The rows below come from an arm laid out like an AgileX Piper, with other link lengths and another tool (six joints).
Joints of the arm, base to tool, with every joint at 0 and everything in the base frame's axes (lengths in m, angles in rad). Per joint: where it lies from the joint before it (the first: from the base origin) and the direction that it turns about. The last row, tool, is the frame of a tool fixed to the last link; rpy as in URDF.
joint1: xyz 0 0 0.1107 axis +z
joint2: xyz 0 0 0 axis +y
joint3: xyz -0.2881 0 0.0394 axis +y
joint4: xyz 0.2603 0 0.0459 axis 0.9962 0 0.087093
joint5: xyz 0 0 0 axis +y
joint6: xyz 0.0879 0 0.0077 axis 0.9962 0 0.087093
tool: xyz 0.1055 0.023 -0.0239 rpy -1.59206 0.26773 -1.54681
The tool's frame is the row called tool.
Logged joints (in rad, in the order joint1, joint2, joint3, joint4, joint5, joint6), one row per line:
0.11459 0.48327 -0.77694 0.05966 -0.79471 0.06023
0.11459 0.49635 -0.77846 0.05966 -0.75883 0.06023
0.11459 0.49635 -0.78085 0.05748 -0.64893 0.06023
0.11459 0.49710 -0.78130 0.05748 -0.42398 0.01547
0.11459 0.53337 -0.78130 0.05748 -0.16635 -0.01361
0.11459 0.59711 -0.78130 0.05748 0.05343 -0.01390
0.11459 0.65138 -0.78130 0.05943 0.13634 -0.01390
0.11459 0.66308 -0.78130 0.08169 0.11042 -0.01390
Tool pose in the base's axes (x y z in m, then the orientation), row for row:
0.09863 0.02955 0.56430 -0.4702 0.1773 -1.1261
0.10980 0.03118 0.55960 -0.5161 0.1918 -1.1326
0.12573 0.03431 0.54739 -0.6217 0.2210 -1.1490
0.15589 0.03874 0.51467 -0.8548 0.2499 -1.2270
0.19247 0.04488 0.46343 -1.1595 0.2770 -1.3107
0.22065 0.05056 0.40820 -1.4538 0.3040 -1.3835
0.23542 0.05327 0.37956 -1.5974 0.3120 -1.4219
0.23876 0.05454 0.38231 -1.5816 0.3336 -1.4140
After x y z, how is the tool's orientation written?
As angles about the fixed x, y, z axes (roll, pitch, yaw), in radians.
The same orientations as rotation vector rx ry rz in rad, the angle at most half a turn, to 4 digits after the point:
-0.3188 0.4172 -1.0599
-0.3500 0.4557 -1.0536
-0.4231 0.5409 -1.0374
-0.5882 0.7152 -1.0367
-0.8005 0.9394 -0.9901
-0.9921 1.1577 -0.9004
-1.0816 1.2637 -0.8488
-1.0581 1.2594 -0.8349

